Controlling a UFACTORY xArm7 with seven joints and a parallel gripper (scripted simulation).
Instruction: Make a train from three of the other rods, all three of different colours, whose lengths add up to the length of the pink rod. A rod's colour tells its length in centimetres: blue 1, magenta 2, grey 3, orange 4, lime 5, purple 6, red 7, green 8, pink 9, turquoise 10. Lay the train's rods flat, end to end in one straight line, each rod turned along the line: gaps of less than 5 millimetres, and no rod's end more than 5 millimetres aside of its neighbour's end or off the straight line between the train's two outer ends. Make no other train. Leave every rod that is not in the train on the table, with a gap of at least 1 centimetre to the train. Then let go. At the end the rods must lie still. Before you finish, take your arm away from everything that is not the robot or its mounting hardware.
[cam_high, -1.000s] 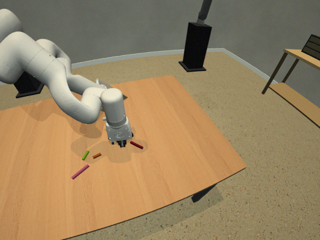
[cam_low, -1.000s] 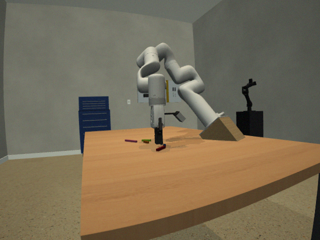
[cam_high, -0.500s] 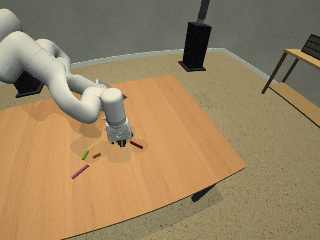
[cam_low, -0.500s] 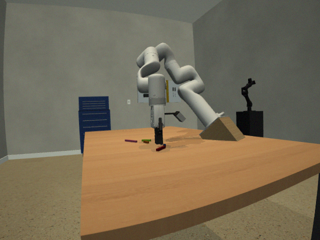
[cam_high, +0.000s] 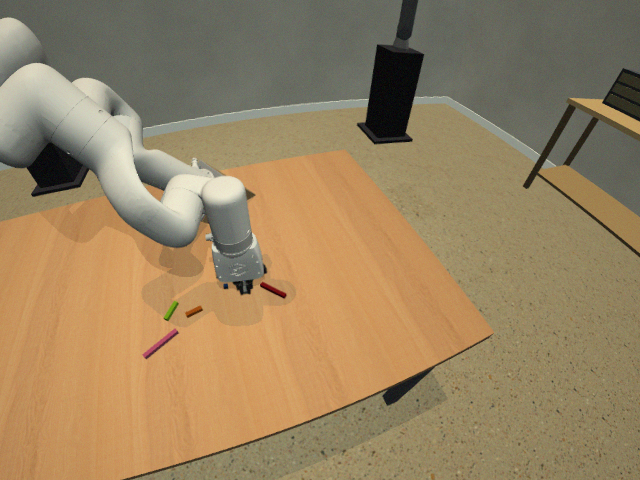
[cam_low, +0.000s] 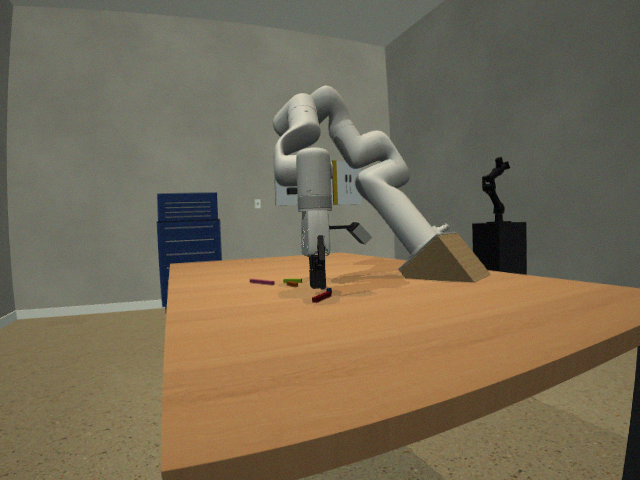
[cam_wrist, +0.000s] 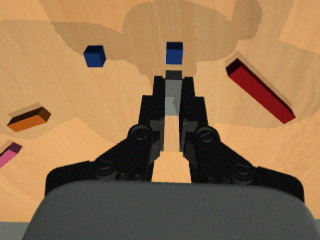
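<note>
Now: the lime rod 1 cm ahead of my hand, 19 cm to the right of it and 3 cm below it. From my hand the other things lie so: orange rod (3 cm ahead, 13 cm to the right, 3 cm below); then grey rod (2 cm below); then red rod (1 cm ahead, 6 cm to the left, 3 cm below).
</note>
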